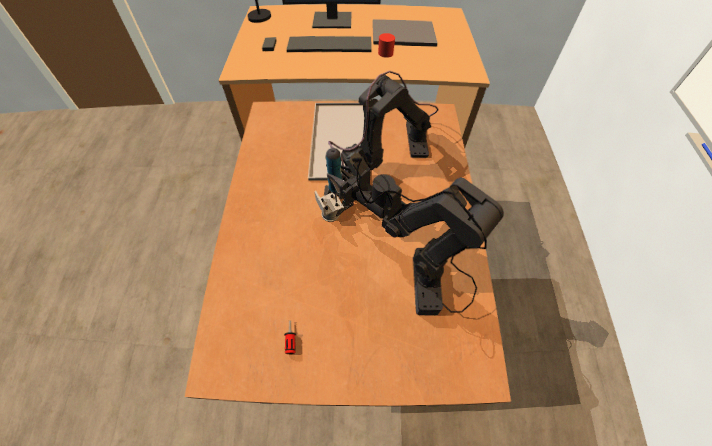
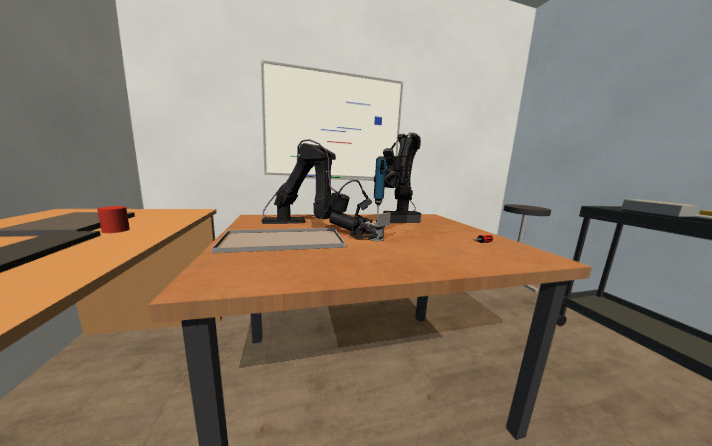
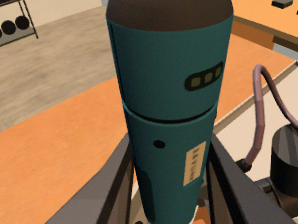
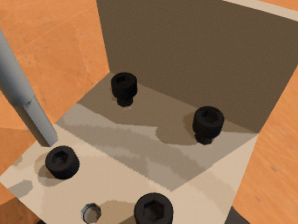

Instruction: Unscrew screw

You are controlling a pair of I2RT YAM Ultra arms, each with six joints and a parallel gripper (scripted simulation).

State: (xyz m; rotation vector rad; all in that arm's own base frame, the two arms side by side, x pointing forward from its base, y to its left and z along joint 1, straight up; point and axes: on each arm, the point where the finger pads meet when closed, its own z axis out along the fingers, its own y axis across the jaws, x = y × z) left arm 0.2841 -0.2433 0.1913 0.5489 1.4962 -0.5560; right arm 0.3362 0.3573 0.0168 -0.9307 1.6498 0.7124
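The l-shaped bracket is 5 cm above my right hand. Also, from my right hand: small red screwdriver 43 cm to the left, 8 cm ahead, 1 cm below; then grey bit 8 cm above, 2 cm behind, 1 cm to the left; then grey tray 36 cm to the right, 2 cm below.
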